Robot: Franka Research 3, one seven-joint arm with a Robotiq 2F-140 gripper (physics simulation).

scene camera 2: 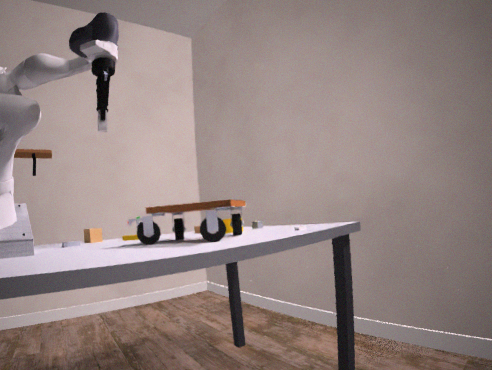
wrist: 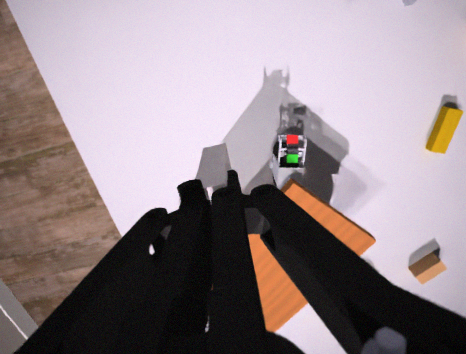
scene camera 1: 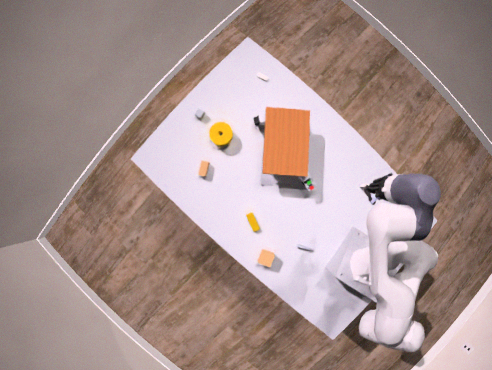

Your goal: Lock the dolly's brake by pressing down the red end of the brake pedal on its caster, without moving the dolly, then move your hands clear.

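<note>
The dolly (scene camera 1: 286, 141) (scene camera 2: 195, 205) (wrist: 327, 217) stands on its casters, with an orange deck. Its brake pedal sticks out from one caster, with a red end (scene camera 1: 311, 188) (wrist: 292, 139) outermost and a green end (scene camera 1: 309, 183) (scene camera 2: 138, 218) (wrist: 292, 158) nearer the deck. In scene camera 2 the pedal is too small to read its tilt surely. My gripper (scene camera 1: 364, 187) (scene camera 2: 102, 125) (wrist: 218, 163) is shut and empty. It points down, high above the table and well apart from the pedal, to its right in scene camera 1. In the wrist view the fingers hide part of the deck.
A yellow disc (scene camera 1: 221, 133), a yellow bar (scene camera 1: 253, 222) (wrist: 444, 129), two light wooden blocks (scene camera 1: 266, 258) (scene camera 1: 204, 168), a grey block (scene camera 1: 200, 114), a white piece (scene camera 1: 262, 77) and a grey bar (scene camera 1: 305, 247) lie about the table (scene camera 1: 165, 155) (scene camera 2: 300, 245).
</note>
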